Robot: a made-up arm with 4 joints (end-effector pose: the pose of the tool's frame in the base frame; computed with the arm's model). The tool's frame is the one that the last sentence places. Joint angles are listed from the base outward.
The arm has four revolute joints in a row. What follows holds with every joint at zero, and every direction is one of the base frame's. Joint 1 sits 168.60 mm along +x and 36.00 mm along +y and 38.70 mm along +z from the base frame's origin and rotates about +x. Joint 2 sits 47.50 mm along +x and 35.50 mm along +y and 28.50 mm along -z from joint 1 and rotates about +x. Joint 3 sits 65.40 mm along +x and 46.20 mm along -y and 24.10 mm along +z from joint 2 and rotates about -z. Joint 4 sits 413.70 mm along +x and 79.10 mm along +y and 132.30 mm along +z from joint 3 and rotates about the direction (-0.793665, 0.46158, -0.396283). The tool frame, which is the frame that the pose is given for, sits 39.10 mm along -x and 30.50 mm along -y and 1.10 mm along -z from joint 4; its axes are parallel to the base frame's.
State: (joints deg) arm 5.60 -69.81 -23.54 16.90
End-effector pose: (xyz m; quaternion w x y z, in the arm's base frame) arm 0.6008 0.2911 -0.0506 0.7623 -0.6294 0.1130 0.1000
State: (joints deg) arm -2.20 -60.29 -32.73 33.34
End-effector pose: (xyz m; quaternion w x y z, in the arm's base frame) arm 0.5603 0.3239 -0.0934 0.6806 -0.7120 0.1372 0.1049
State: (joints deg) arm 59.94 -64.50 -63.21 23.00
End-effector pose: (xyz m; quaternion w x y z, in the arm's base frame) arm 0.3978 0.4025 0.2012 0.8680 -0.2177 0.0132 0.4461
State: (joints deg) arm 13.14 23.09 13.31 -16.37
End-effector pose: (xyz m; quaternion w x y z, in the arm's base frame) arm 0.6611 -0.0791 0.0821 0.9081 0.4071 -0.0562 -0.0801
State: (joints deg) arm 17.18 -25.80 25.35 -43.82
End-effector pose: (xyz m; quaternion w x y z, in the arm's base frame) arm 0.6553 -0.0700 0.1703 0.9538 0.1800 -0.2368 -0.0416
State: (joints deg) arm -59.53 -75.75 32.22 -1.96
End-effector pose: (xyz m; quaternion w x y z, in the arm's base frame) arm 0.6244 0.2837 0.0289 0.3762 -0.8860 -0.2549 -0.0926
